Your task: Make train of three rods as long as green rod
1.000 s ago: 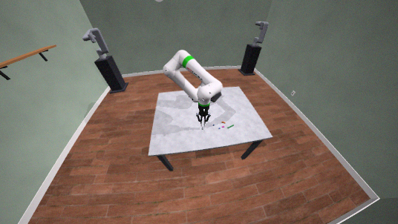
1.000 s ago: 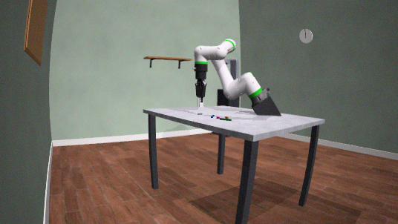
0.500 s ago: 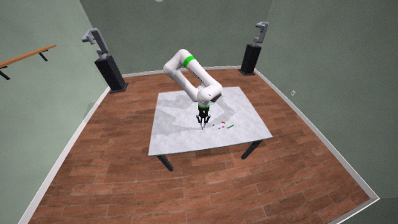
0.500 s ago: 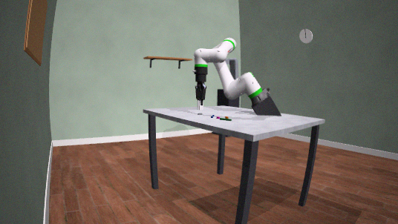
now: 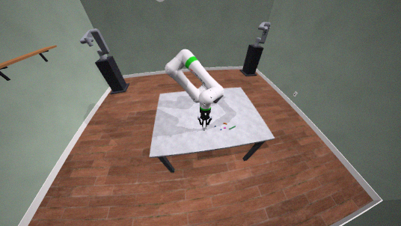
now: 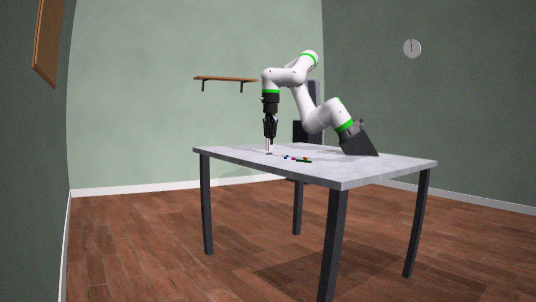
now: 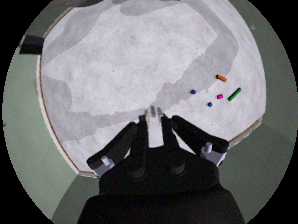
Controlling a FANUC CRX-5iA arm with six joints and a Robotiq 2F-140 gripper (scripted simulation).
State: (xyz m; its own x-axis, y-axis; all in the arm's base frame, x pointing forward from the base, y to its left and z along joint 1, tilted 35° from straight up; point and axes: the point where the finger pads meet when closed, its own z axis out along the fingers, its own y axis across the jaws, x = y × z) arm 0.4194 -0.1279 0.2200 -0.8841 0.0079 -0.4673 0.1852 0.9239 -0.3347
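Right now the grey rod is 50 mm below my hand. The rest, counted from my hand: orange rod (240 mm to the left, 50 mm below, 20 mm behind); green rod (300 mm to the left, 50 mm below, 40 mm ahead); magenta rod (210 mm to the left, 50 mm below, 30 mm ahead).
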